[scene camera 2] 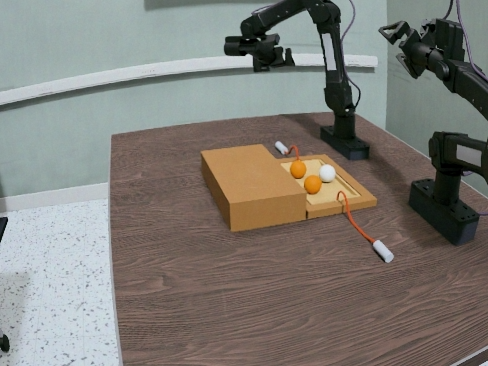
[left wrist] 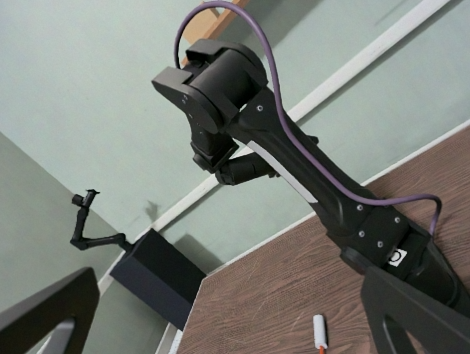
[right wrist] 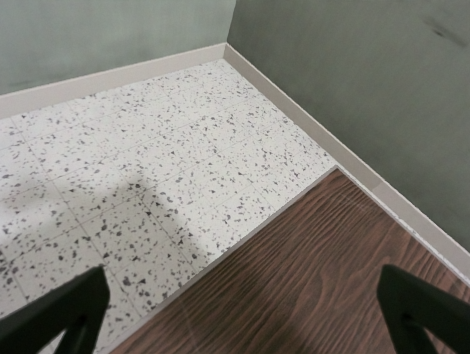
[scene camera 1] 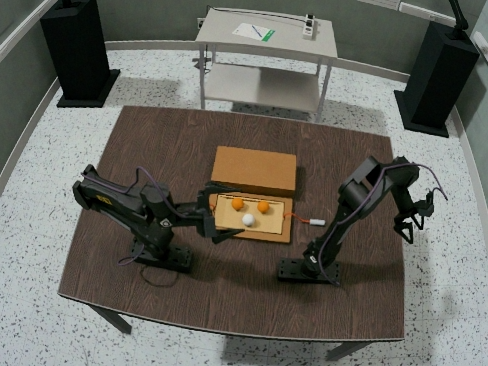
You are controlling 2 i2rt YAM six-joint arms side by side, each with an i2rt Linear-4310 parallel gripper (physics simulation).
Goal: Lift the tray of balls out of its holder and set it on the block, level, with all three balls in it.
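Places are measured from the left arm's base along level axes (x right, y up, z back), in metres.
Where they show: left gripper, between the fingertips: [scene camera 2: 388, 42] [left wrist: 230, 280] [scene camera 1: 243, 210]; right gripper, between the fingertips: [scene camera 2: 282, 67] [right wrist: 242, 279] [scene camera 1: 417, 236]; left arm's base, origin of its link: [scene camera 2: 443, 202] [scene camera 1: 160, 252]; right arm's base, origin of its link: [scene camera 2: 344, 138] [left wrist: 433, 295] [scene camera 1: 309, 270].
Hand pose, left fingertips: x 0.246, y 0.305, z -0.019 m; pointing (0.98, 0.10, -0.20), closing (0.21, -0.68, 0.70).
Note:
Things, the pixels of their top centre, and the offset from my left fingertips. Level surfaces: height alone.
- pale tray, centre of its top: [scene camera 2: 316, 179] [scene camera 1: 249, 213] dy -0.334, dx +0.007, dz -0.188 m
- white ball, centre of its top: [scene camera 2: 327, 165] [scene camera 1: 248, 216] dy -0.304, dx +0.008, dz -0.160 m
- right white grip, centre of its top: [left wrist: 316, 328] [scene camera 2: 281, 144] [scene camera 1: 317, 221] dy -0.332, dx +0.239, dz -0.192 m
- left white grip, centre of its top: [scene camera 2: 383, 247] dy -0.332, dx -0.308, dz -0.182 m
- brown block, centre of its top: [scene camera 2: 248, 169] [scene camera 1: 255, 167] dy -0.290, dx +0.005, dz -0.348 m
- brown table, height of its surface: dy -0.350 m
The pale tray [scene camera 1: 272, 222] [scene camera 2: 331, 193] lies in its brown holder [scene camera 1: 288, 231] [scene camera 2: 366, 199]. On it are two orange balls [scene camera 1: 237, 203] [scene camera 1: 263, 206] [scene camera 2: 313, 184] [scene camera 2: 298, 169] and a white ball [scene camera 1: 248, 220] [scene camera 2: 327, 173]. Orange cords run from its ends. The right white grip [scene camera 1: 317, 222] [scene camera 2: 281, 147] [left wrist: 320, 332] and left white grip [scene camera 2: 383, 251] lie on the table. The brown block [scene camera 1: 255, 168] [scene camera 2: 255, 175] is behind the holder. My left gripper [scene camera 1: 241, 210] [scene camera 2: 390, 44] [left wrist: 230, 280] is open, high up, apart from the tray. My right gripper [scene camera 1: 422, 216] [scene camera 2: 275, 61] [right wrist: 242, 279] is open, high near the table's right edge.
The right arm's base [scene camera 1: 290, 270] [scene camera 2: 345, 144] and left arm's base [scene camera 1: 182, 257] [scene camera 2: 445, 215] stand on the brown table [scene camera 1: 225, 300] [scene camera 2: 200, 280] [left wrist: 250, 300] [right wrist: 300, 250]. Behind it in scene camera 1 are a side table [scene camera 1: 220, 30] and two black pedestals [scene camera 1: 80, 55] [scene camera 1: 435, 75].

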